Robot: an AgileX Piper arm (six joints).
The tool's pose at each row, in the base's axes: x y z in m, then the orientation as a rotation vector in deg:
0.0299, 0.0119, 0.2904, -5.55, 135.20, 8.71
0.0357, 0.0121, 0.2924, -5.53, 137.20, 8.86
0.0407, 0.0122, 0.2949, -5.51, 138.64, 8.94
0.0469, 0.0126, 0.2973, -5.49, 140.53, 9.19
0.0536, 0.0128, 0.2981, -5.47, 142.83, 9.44
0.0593, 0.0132, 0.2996, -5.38, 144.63, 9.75
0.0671, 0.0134, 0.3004, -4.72, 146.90, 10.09
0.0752, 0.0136, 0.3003, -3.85, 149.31, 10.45
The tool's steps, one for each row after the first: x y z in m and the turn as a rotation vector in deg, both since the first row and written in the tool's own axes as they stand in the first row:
-0.0055, -0.0003, 0.0026, -0.07, 1.99, 0.21
-0.0109, -0.0006, 0.0043, -0.09, 3.43, 0.35
-0.0170, -0.0007, 0.0070, -0.23, 5.31, 0.58
-0.0223, -0.0012, 0.0111, -0.37, 7.61, 0.84
-0.0274, -0.0013, 0.0141, -0.53, 9.40, 1.12
-0.0335, -0.0020, 0.0189, -0.54, 11.62, 1.83
-0.0392, -0.0027, 0.0246, -0.51, 13.97, 2.70

